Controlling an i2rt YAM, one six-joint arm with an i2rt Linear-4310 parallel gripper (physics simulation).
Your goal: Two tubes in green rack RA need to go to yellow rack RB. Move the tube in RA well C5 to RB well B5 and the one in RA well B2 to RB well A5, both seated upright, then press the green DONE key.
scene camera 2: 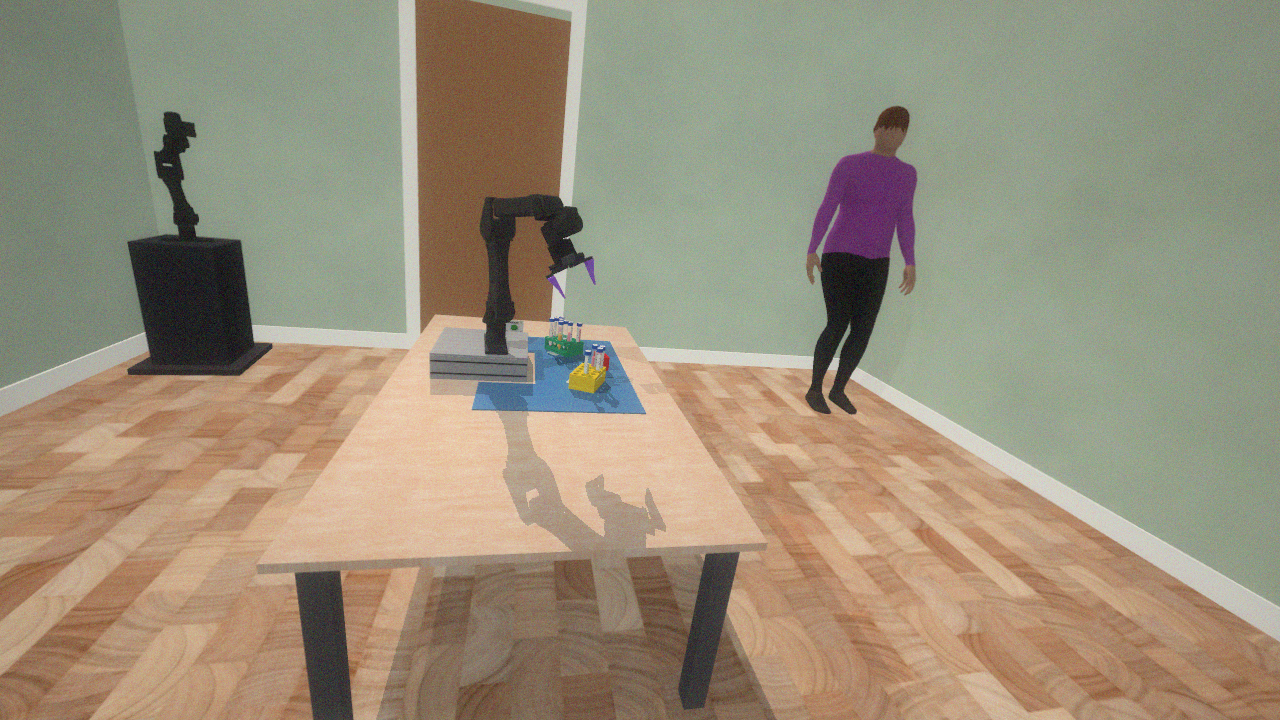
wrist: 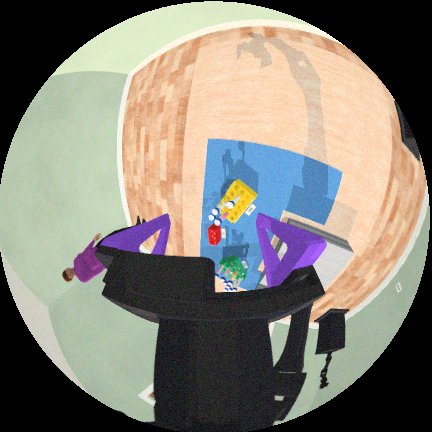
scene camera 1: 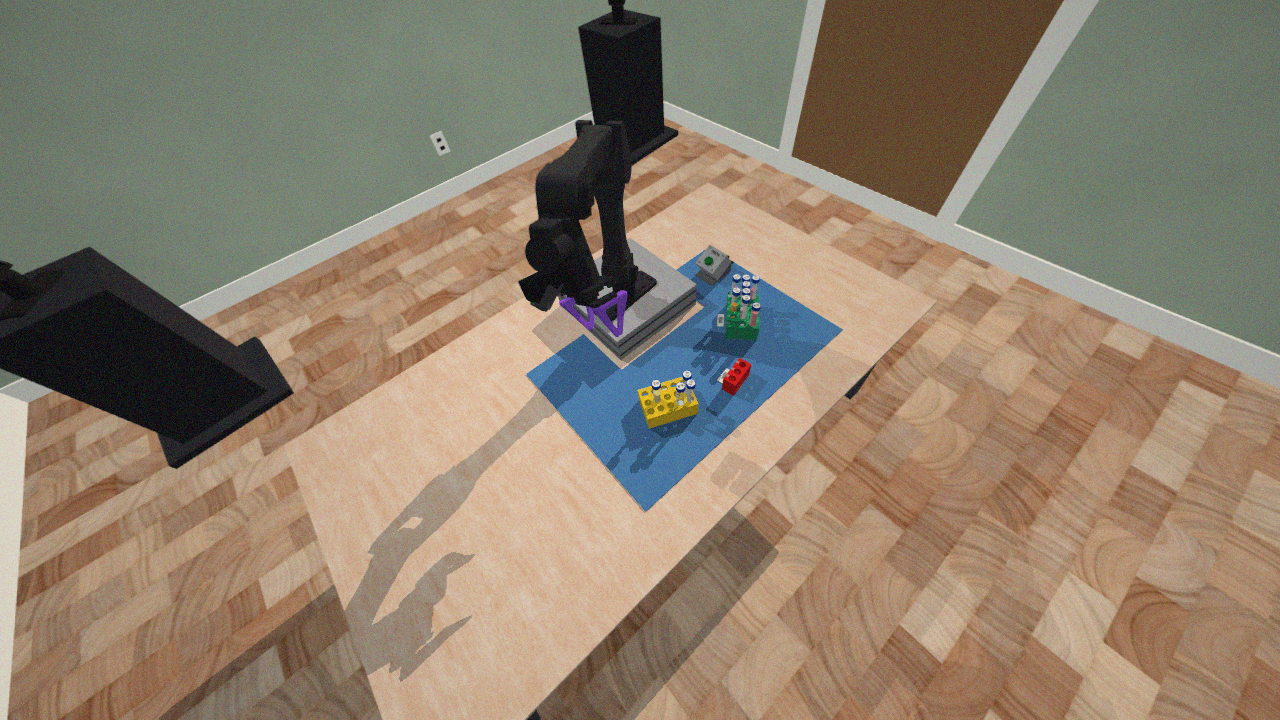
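Pixels of known places: gripper, fingertip midpoint: [scene camera 2: 580, 291] [wrist: 212, 217] [scene camera 1: 604, 332]; arm's base at its link origin: [scene camera 2: 495, 344].
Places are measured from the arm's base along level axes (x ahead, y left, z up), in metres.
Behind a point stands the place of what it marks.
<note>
Green rack RA [scene camera 1: 741, 332] {z -0.050, x 0.303, y 0.138 m} [scene camera 2: 564, 350] {z -0.071, x 0.266, y 0.171 m} [wrist: 233, 264] {z -0.031, x 0.262, y 0.132 m} stands on the blue mat with several white tubes with blue caps upright in it. Yellow rack RB [scene camera 1: 671, 415] {z -0.067, x 0.320, y -0.170 m} [scene camera 2: 586, 383] {z -0.051, x 0.274, y -0.215 m} [wrist: 246, 192] {z -0.030, x 0.252, y -0.197 m} stands nearer the mat's other end, also holding several capped tubes. Well labels are too small to read. The green DONE key [scene camera 1: 708, 261] {z -0.012, x 0.083, y 0.270 m} [scene camera 2: 514, 327] {z -0.013, x 0.081, y 0.269 m} sits on a small grey box at the mat's far corner; it does not show in the wrist view. My gripper [scene camera 1: 605, 330] {z 0.249, x 0.223, y -0.239 m} [scene camera 2: 579, 291] {z 0.249, x 0.223, y -0.239 m} [wrist: 212, 217] {z 0.249, x 0.223, y -0.239 m}, with purple fingers, is open and empty, high above the table and apart from both racks.
A red block with holes [scene camera 1: 736, 376] {z -0.031, x 0.382, y 0.003 m} [wrist: 214, 234] {z -0.033, x 0.363, y 0.000 m} stands on the blue mat [scene camera 1: 581, 376] {z -0.080, x 0.054, y -0.236 m} [scene camera 2: 501, 400] {z -0.080, x 0.011, y -0.277 m} [wrist: 275, 160] {z -0.080, x 0.174, y -0.310 m} between the racks. The grey layered base [scene camera 2: 478, 365] {z -0.033, x -0.054, y -0.113 m} under my arm borders the mat. A person in purple [scene camera 2: 868, 205] [wrist: 88, 266] stands beyond the table.
</note>
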